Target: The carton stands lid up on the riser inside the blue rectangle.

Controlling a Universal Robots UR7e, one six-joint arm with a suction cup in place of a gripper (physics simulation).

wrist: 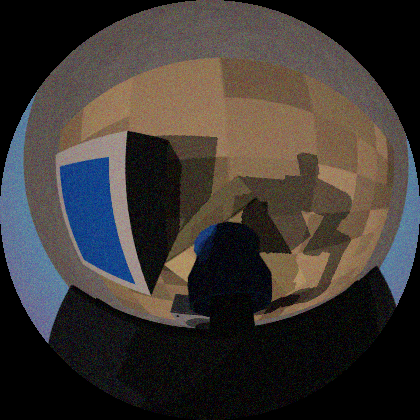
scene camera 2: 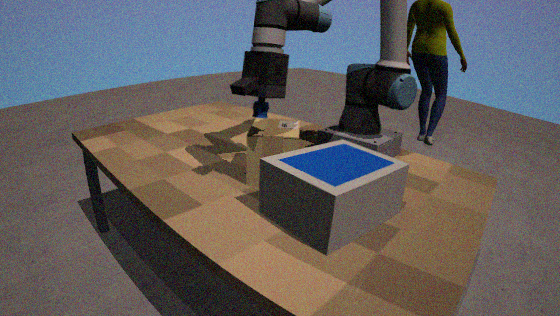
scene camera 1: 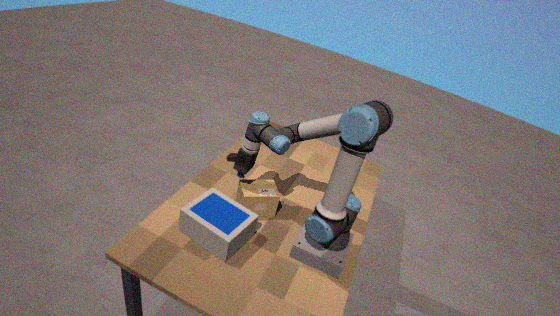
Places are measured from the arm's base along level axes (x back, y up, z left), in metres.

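Pixels of known places: end effector, tool point: (wrist: 226,249) (scene camera 2: 259,116) (scene camera 1: 240,175); arm's base, origin of the base link: (scene camera 2: 360,128).
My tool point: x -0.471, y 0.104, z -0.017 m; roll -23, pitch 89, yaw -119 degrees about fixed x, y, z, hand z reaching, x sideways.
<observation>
Ahead of a thing's pixels: the offset from my tool point to its top centre. Level surfaces: height alone.
A brown carton @[dx +0.090, dy -0.045, dz -0.031 m] (scene camera 1: 257,206) (scene camera 2: 275,145) (wrist: 210,215) stands on the table beside the riser, with a white label on its upper face; I cannot tell which face is the lid. The pale grey riser @[dx +0.023, dy -0.055, dz +0.206 m] (scene camera 1: 205,239) (scene camera 2: 300,205) (wrist: 120,200) has the blue rectangle @[dx +0.023, dy -0.055, dz +0.206 m] (scene camera 1: 220,214) (scene camera 2: 337,164) (wrist: 90,215) on its top, with no carton on it. My gripper, a blue suction cup (scene camera 1: 241,176) (scene camera 2: 260,116) (wrist: 227,232), is open and holds nothing. It hangs a little above the carton's far corner, apart from it. In the wrist view the cup hides part of the carton.
The wooden table @[dy -0.175 m] (scene camera 1: 150,255) (scene camera 2: 200,225) (wrist: 175,110) bears the carton, the riser and the arm's grey base (scene camera 1: 317,259) (scene camera 2: 387,145). The riser stands very close to the carton. A person in a yellow top (scene camera 2: 431,30) stands on the floor behind the base.
</observation>
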